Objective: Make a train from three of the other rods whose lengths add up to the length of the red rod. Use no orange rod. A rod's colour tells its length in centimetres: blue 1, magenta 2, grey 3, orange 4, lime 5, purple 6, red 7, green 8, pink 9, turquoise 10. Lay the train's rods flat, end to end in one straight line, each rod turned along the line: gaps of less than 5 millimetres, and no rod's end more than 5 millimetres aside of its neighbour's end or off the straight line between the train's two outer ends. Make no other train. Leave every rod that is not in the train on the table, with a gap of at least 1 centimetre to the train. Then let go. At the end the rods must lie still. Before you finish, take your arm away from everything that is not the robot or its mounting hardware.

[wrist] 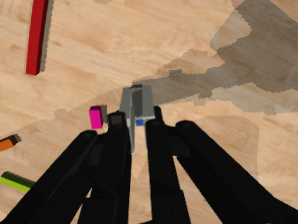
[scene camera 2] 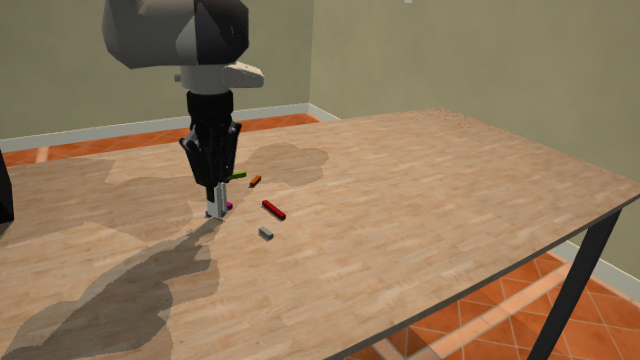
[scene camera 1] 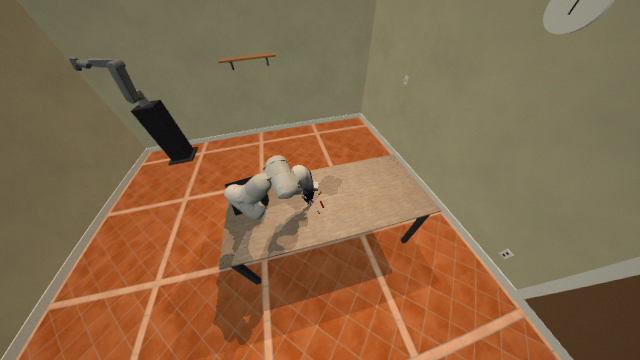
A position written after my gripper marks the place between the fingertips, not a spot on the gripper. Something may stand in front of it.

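In scene camera 2 I see my gripper point(scene camera 2: 217, 213). The wrist view shows me my gripper too, point(wrist: 138, 100).
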